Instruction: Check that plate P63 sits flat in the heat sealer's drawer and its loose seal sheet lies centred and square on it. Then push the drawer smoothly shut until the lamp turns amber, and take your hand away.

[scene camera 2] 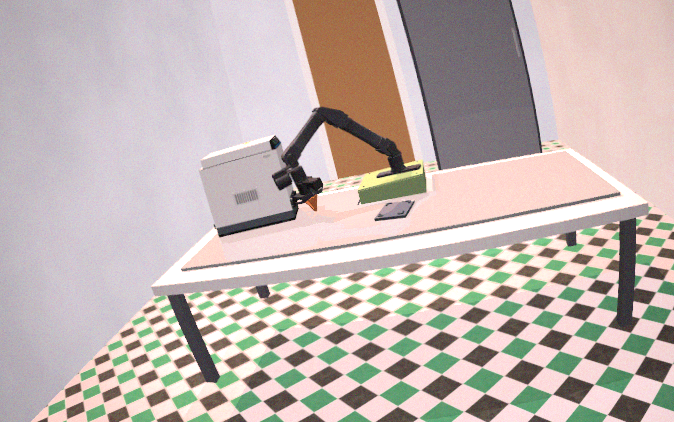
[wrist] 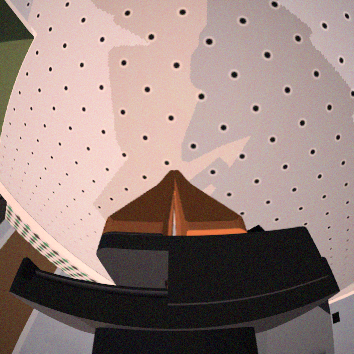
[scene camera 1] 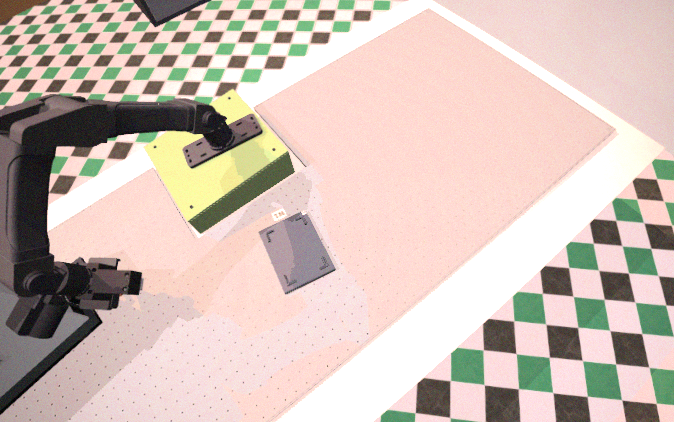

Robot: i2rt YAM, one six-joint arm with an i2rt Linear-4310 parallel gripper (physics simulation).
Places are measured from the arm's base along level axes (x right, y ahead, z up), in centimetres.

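Pixels of known places: gripper, fingertip midpoint: [scene camera 2: 316, 211] [wrist: 173, 177]; arm's base at its link origin: [scene camera 2: 399, 171] [scene camera 1: 223, 141].
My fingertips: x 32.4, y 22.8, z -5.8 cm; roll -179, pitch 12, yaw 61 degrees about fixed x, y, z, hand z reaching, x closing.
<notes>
For each thing: its top centre in the pictures, then the offset to it from my fingertips. "spot": a spot on its surface instead. Level surfaces: height alone.
- heat sealer at its top centre: [scene camera 2: 237, 146] dx +28.0, dy +1.8, dz +34.1 cm
- dark panel at a spot on its surface: [scene camera 2: 275, 143] spot: dx +10.2, dy +0.1, dz +31.6 cm
- grey plate with corner brackets, top centre: [scene camera 1: 294, 248] [scene camera 2: 394, 207] dx -36.7, dy +9.7, dz +0.5 cm
- label at a spot on its surface: [scene camera 1: 279, 214] spot: dx -37.0, dy -0.9, dz -1.3 cm
- table top at its surface level: dz -1.3 cm
The heat sealer [scene camera 2: 247, 190] is a white box with a dark base at the left end of the table; part of its grey top [scene camera 1: 35, 350] shows at lower left in scene camera 1. A dark panel [scene camera 2: 275, 143] sits at its upper front corner; no lamp colour can be made out. My gripper [scene camera 1: 136, 283] [scene camera 2: 313, 202] [wrist: 173, 177] is shut, its orange fingertips together with nothing between them. It points down, low over the table, close in front of the sealer's front side. The drawer, plate P63 and the seal sheet cannot be made out; the arm and sealer body hide that area.
A yellow-green block [scene camera 1: 175, 150] [scene camera 2: 392, 187] carries the arm's base at the table's back edge. A grey plate with corner brackets [scene camera 1: 297, 252] [scene camera 2: 395, 210] lies before it, beside a small "IN" label [scene camera 1: 279, 214]. The table top [scene camera 1: 435, 135] [scene camera 2: 500, 187] has a dotted mat area.
</notes>
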